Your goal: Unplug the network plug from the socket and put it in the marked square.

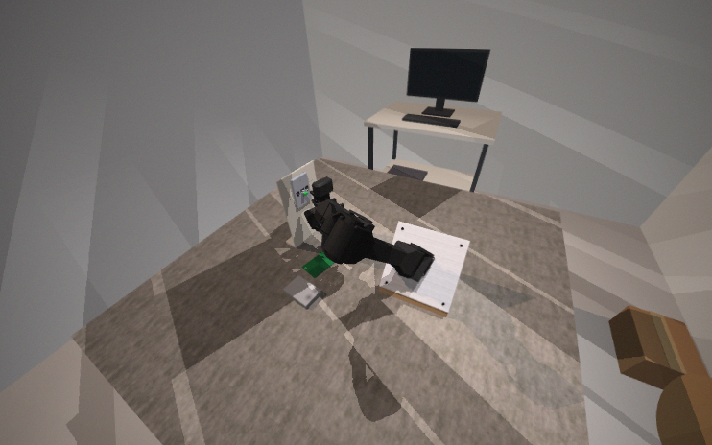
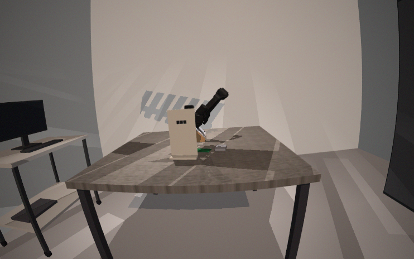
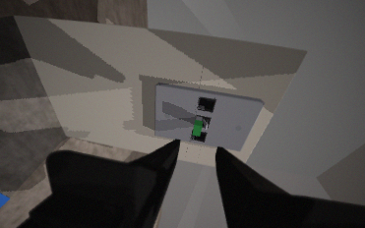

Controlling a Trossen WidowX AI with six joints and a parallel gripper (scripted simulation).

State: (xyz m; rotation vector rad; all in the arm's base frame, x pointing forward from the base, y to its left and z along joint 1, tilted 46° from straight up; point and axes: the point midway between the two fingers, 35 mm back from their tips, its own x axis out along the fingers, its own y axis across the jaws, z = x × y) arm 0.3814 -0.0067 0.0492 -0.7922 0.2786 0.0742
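My gripper tip is 4 cm short of the green network plug. From my gripper tip the other things lie so: blue square: 22 cm below, 10 cm behind, 6 cm to the right; then beige panel: 8 cm below, 6 cm ahead; then grey block: 21 cm to the left, 21 cm below, 12 cm behind.
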